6 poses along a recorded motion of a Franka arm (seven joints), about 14 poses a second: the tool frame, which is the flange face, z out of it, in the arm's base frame.
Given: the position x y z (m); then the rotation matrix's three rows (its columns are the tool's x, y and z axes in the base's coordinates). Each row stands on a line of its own.
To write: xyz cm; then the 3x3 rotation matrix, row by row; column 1 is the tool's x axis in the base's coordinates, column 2 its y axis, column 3 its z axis. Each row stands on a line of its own. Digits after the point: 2 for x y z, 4 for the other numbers.
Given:
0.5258, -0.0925, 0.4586
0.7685, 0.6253, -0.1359
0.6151, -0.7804, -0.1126
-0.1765, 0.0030, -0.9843
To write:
52.58, -9.25, 45.86
0.7685, 0.6253, -0.1359
0.6151, -0.7804, -0.1126
-0.1765, 0.0030, -0.9843

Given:
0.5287, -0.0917, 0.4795
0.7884, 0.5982, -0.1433
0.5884, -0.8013, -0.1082
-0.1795, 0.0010, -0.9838
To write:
52.87, -9.17, 47.95
0.7884, 0.5982, -0.1433
0.5884, -0.8013, -0.1082
-0.1795, 0.0010, -0.9838

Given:
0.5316, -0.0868, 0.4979
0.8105, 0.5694, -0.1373
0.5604, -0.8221, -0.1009
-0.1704, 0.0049, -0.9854
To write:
53.16, -8.68, 49.79
0.8105, 0.5694, -0.1373
0.5604, -0.8221, -0.1009
-0.1704, 0.0049, -0.9854

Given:
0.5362, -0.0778, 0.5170
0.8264, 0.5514, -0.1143
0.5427, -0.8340, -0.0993
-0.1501, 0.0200, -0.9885
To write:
53.62, -7.78, 51.70
0.8264, 0.5514, -0.1143
0.5427, -0.8340, -0.0993
-0.1501, 0.0200, -0.9885

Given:
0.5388, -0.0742, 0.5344
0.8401, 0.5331, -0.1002
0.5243, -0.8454, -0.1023
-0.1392, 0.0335, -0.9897
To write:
53.88, -7.42, 53.44
0.8401, 0.5331, -0.1002
0.5243, -0.8454, -0.1023
-0.1392, 0.0335, -0.9897

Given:
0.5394, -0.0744, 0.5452
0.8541, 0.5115, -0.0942
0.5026, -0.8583, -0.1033
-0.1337, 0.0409, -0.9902
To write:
53.94, -7.44, 54.52
0.8541, 0.5115, -0.0942
0.5026, -0.8583, -0.1033
-0.1337, 0.0409, -0.9902

